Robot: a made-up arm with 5 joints.
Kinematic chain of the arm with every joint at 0, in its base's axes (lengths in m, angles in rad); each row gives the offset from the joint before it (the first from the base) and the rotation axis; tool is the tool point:
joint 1: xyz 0 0 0.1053 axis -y
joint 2: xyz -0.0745 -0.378 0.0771 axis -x
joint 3: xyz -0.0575 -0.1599 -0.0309 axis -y
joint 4: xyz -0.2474 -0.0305 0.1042 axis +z
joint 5: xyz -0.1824 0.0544 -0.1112 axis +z
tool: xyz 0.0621 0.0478 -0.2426
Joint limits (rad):
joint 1: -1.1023..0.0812
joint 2: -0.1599..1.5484
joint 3: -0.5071..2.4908
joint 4: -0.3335..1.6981
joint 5: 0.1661..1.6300
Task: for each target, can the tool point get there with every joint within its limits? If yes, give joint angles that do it. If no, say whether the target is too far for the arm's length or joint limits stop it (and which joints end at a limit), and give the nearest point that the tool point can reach.
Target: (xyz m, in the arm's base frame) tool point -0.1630 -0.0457 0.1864
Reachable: no: joint limits stop it (at a limit: joint 1, joint 2, joint 4) | nearest point -0.4189 -0.3158 0.0746 | short by 0.388 m
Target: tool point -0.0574 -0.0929 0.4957
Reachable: no: joint limits stop it (at a limit: joint 1, joint 2, joint 3, joint 4) | nearest point -0.2540 -0.3752 0.6215 | short by 0.366 m
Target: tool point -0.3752 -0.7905 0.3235
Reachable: yes | joints -0.9797 0.6456 0.5102 0.5915 0.4065
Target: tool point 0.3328 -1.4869 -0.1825
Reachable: no: too far | nearest point 0.1754 -0.9614 0.0342 | short by 0.590 m
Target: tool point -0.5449 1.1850 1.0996
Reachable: no: too far | nearest point -0.3630 -0.3863 0.7676 | short by 1.616 m
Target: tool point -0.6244 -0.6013 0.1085
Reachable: yes | joints -0.2616 0.0202 -0.0877 0.8156 0.6327
